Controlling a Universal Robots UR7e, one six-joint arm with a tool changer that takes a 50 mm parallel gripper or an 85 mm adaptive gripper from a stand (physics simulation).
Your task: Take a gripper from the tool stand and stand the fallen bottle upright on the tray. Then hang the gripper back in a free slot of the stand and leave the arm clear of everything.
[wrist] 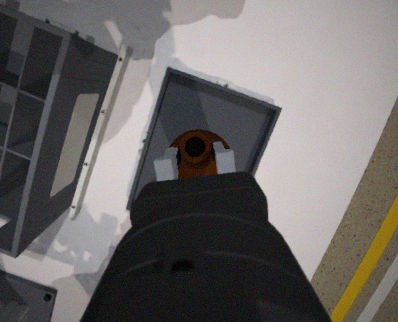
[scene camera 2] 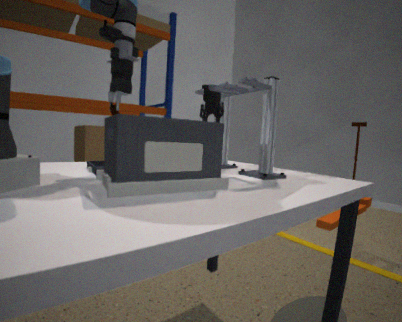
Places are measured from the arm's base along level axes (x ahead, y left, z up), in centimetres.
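Pixels of known places: hand, tool point: (scene camera 2: 122, 56).
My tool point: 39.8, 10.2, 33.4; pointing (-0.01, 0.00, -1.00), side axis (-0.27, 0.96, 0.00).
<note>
For each thing: its top centre in the pictures, then the offset to it from my tool point, as dx, dy, dz.
- grey tray, top centre: (wrist: 200, 161) (scene camera 2: 126, 163) +3.4, +0.9, -38.1
- dark grey compartment box, top centre: (scene camera 2: 162, 120) -0.5, -26.3, -23.2
The orange-brown bottle (wrist: 195, 170) (scene camera 2: 114, 108) is between the fingers of my gripper (wrist: 197, 156) (scene camera 2: 115, 102), which is shut on it. In the wrist view its dark round mouth faces the camera, and its wider body shows behind the neck. The grey tray (wrist: 240, 115) (scene camera 2: 95, 166) lies below them in the wrist view. In the scene view the compartment box hides the bottle's lower part and most of the tray, so contact with the tray cannot be told. The tool stand (scene camera 2: 268, 130) holds a black gripper (scene camera 2: 212, 102).
A dark grey compartment box (scene camera 2: 125, 150) (wrist: 75, 75) stands beside the tray, between the scene camera and the arm. A cardboard box (scene camera 2: 89, 142) shows behind it. A shelf rack (scene camera 2: 171, 65) with orange beams stands at the back. The table's front edge (scene camera 2: 200, 240) crosses the scene view.
</note>
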